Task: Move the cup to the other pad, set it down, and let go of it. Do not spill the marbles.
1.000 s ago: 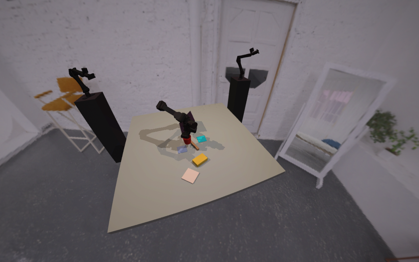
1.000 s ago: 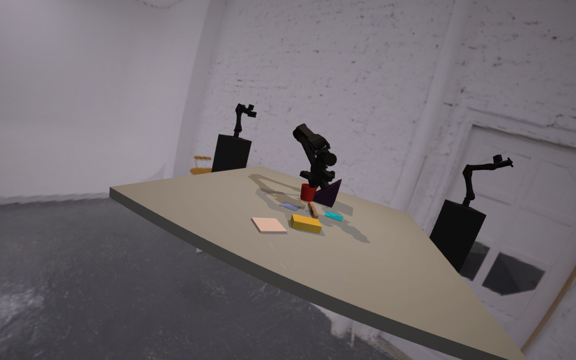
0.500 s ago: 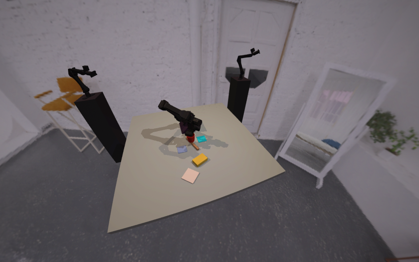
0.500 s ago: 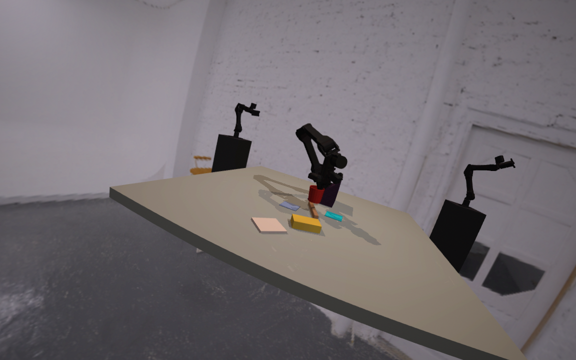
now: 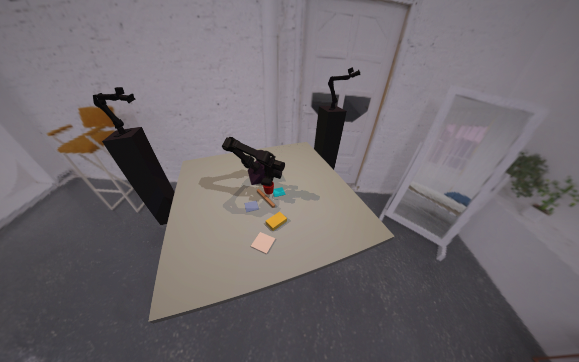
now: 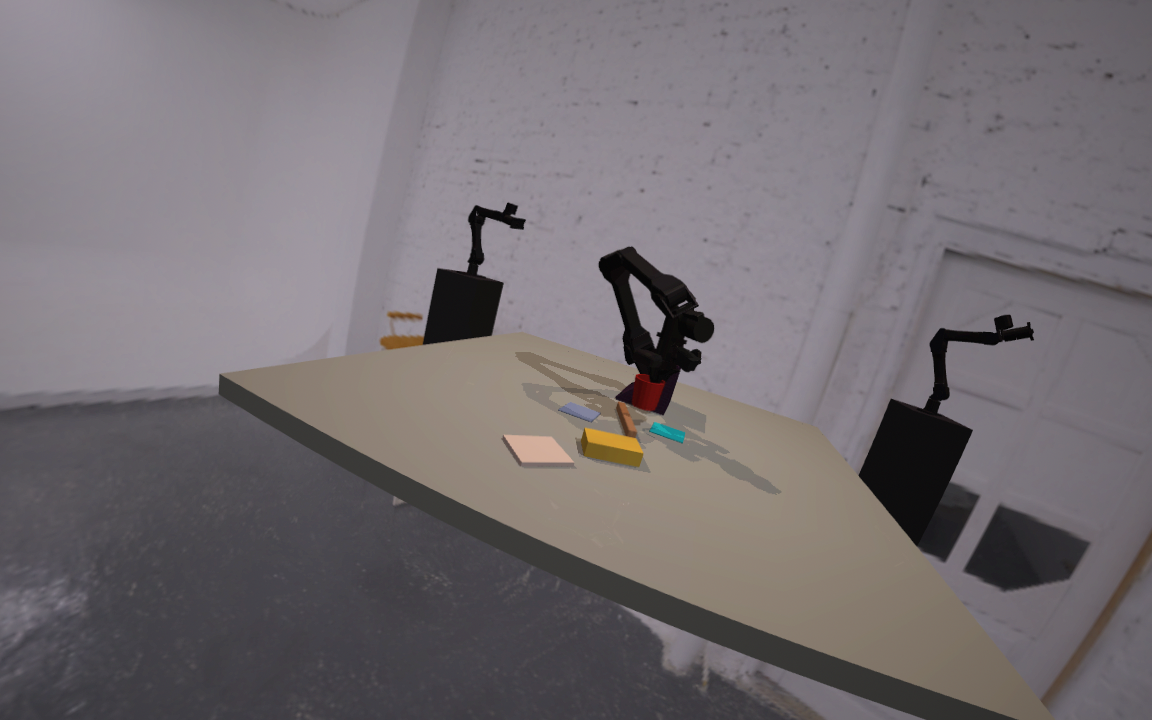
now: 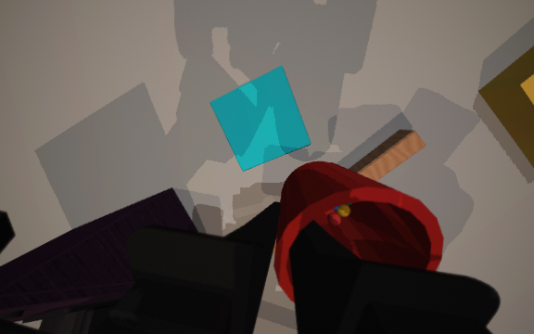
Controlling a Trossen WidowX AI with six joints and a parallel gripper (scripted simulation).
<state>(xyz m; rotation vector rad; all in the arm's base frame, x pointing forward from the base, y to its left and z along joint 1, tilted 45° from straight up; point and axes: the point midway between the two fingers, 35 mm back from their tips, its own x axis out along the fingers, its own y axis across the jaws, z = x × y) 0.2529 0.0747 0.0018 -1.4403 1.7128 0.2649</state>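
Right now the teal pad is 1 cm behind my gripper tip, 6 cm to the left of it and 10 cm below it. Round my gripper tip: orange wooden bar: 4 cm ahead, 5 cm to the right, 9 cm below; then lavender block: 8 cm ahead, 15 cm to the right, 10 cm below; then red cup: 3 cm ahead, 2 cm to the right.
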